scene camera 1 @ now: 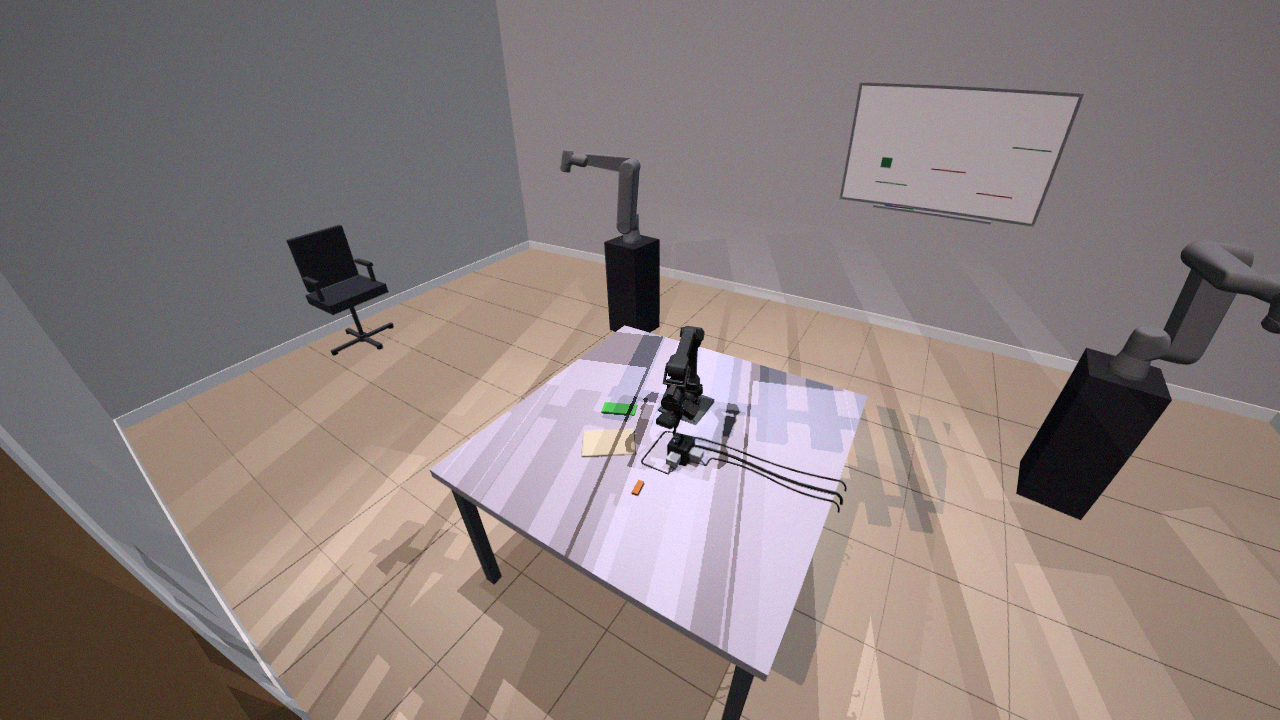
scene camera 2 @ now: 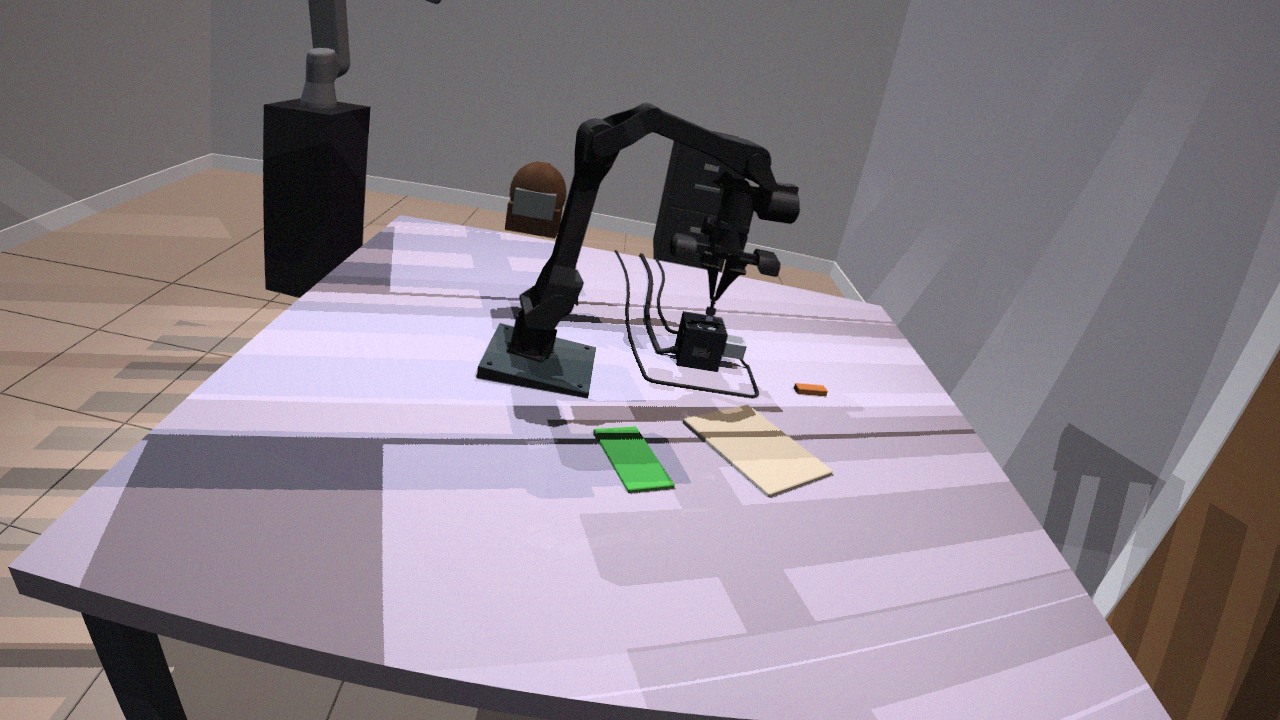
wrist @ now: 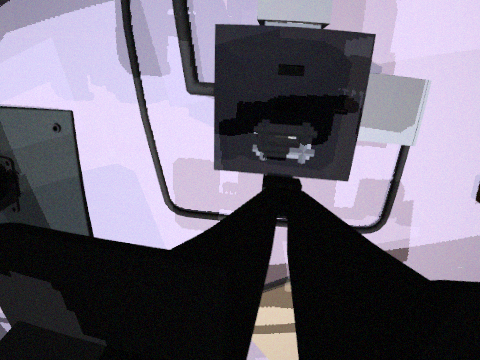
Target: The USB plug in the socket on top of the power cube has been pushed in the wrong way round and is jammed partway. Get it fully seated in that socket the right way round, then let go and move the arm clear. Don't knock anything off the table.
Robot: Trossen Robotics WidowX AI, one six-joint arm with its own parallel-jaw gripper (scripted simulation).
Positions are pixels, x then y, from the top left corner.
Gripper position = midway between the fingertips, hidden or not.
My gripper shows in scene camera 1 (675,427), in scene camera 2 (713,299) and in the wrist view (283,201). One and the same spot on a power cube: (wrist: 288,75) is (scene camera 1: 685,443).
